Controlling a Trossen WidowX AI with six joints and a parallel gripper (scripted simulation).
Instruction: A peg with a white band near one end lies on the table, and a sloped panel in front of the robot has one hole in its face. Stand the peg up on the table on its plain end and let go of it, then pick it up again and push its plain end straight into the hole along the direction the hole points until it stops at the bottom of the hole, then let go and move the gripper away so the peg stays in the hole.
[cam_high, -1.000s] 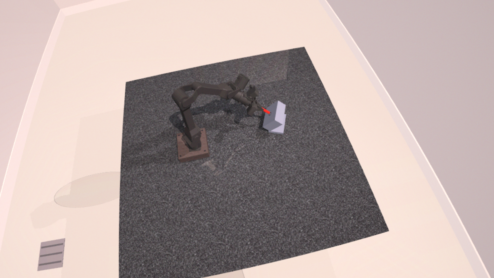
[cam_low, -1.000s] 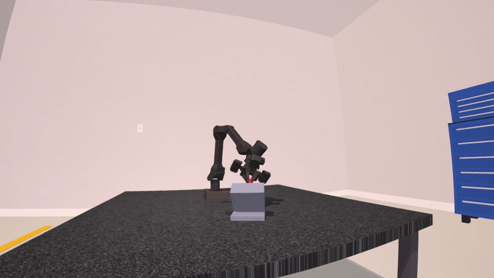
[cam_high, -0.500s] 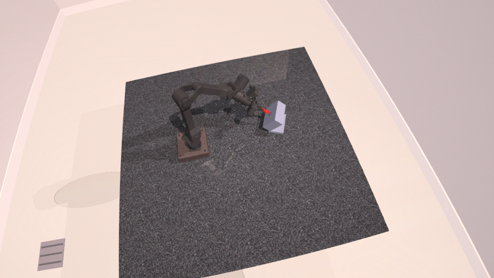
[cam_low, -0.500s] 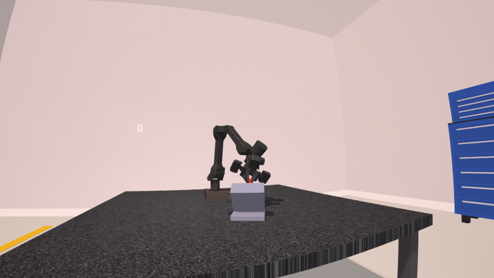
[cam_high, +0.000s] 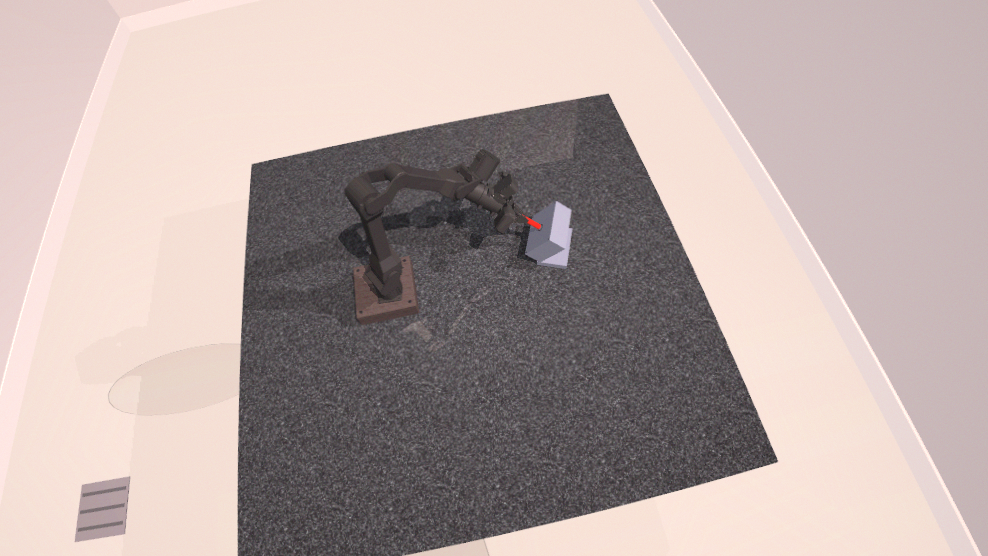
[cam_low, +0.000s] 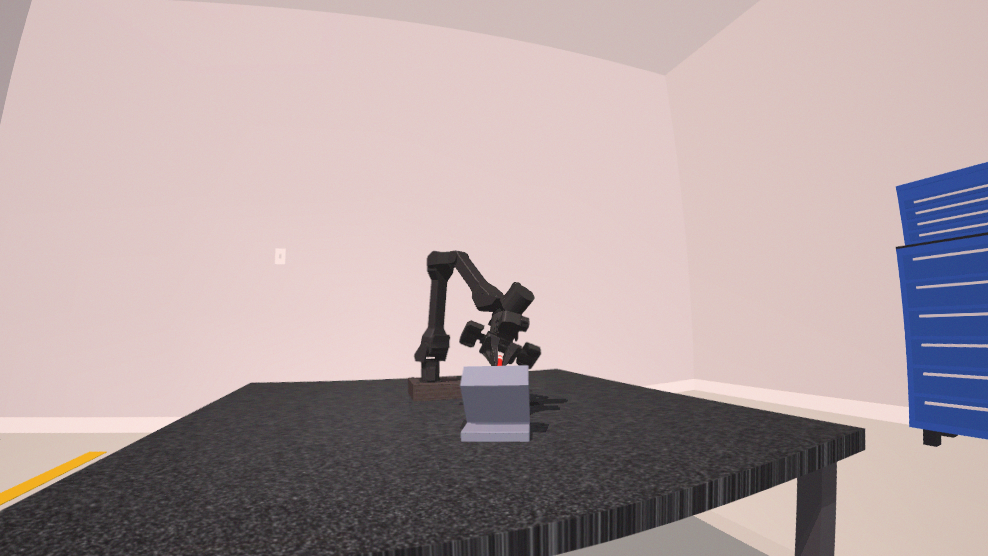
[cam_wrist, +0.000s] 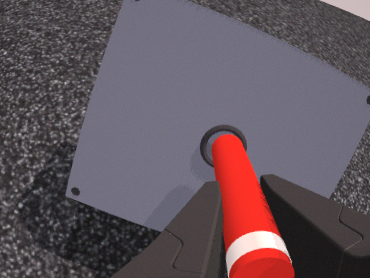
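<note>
My gripper tip is now 50 mm short of the grey sloped panel, 20 mm to the left of it and 50 mm above it. Also, from my gripper tip: red peg (10 mm behind, 10 mm above).
</note>
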